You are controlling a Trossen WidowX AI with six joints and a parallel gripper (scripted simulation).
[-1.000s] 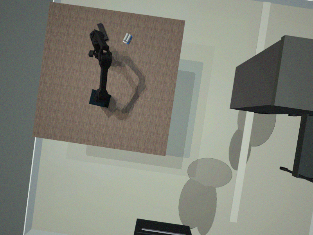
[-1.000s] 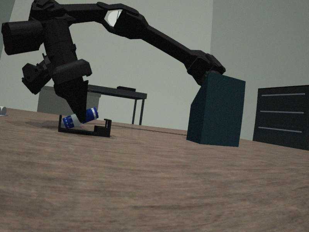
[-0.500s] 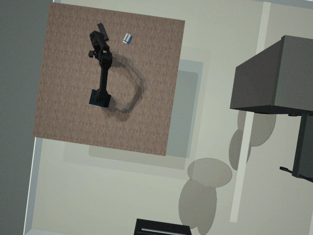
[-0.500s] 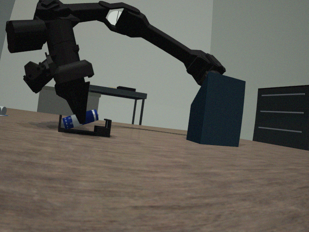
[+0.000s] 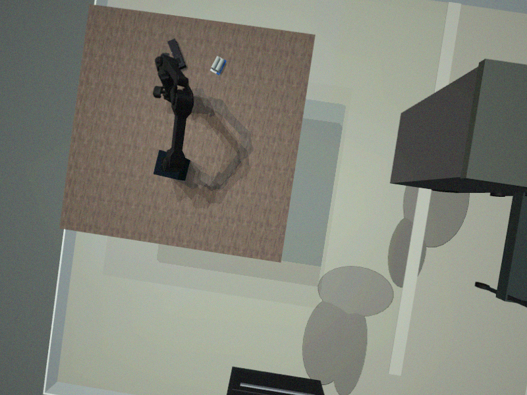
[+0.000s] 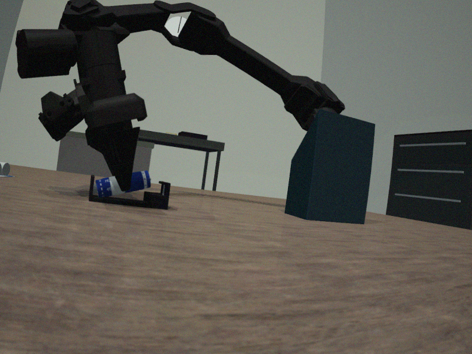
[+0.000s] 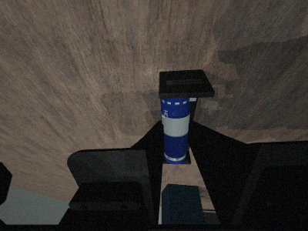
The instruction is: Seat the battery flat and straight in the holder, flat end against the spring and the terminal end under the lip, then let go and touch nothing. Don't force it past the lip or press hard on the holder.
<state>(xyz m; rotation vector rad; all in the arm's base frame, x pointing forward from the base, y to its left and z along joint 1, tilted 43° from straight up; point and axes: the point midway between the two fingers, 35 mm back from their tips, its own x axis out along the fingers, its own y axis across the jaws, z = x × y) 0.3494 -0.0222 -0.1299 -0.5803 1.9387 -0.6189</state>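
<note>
Right now my gripper tip is 10 mm below the battery. Round my gripper tip: dark square: 260 mm ahead, 130 mm to the left, 20 mm below.
</note>
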